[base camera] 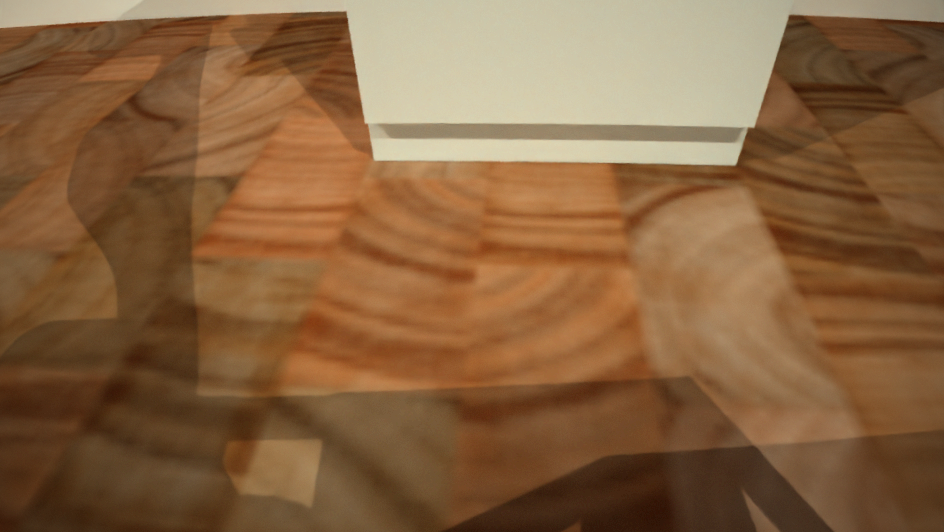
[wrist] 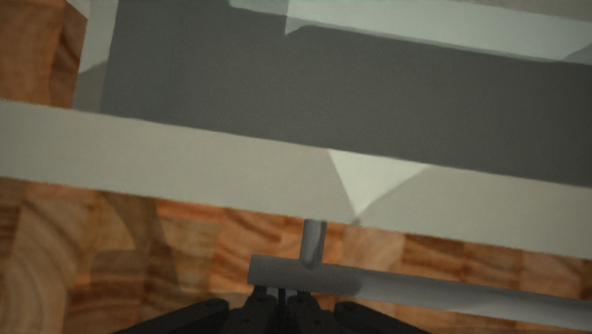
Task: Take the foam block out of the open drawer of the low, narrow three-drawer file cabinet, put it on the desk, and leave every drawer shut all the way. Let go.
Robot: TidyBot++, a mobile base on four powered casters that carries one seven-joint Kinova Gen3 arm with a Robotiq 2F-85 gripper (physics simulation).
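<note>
The low white file cabinet (base camera: 568,66) shows its lower front and base strip at the top of the base camera view. In the wrist view an open drawer (wrist: 300,85) is seen from above, its inside mostly in shadow. Its pale front panel (wrist: 150,150) runs across the view, with a grey bar handle (wrist: 425,287) on a short post in front. My gripper (wrist: 281,290) is shut and empty, at the left end of the handle; its tips are partly hidden at the bar, so contact cannot be told. The foam block and the desk do not show in either view.
A wood-patterned floor (base camera: 548,317) (wrist: 40,240) lies before and around the cabinet. Dark shadows cross it at the left and bottom of the base camera view. A pale wall edge (base camera: 165,7) shows behind the cabinet.
</note>
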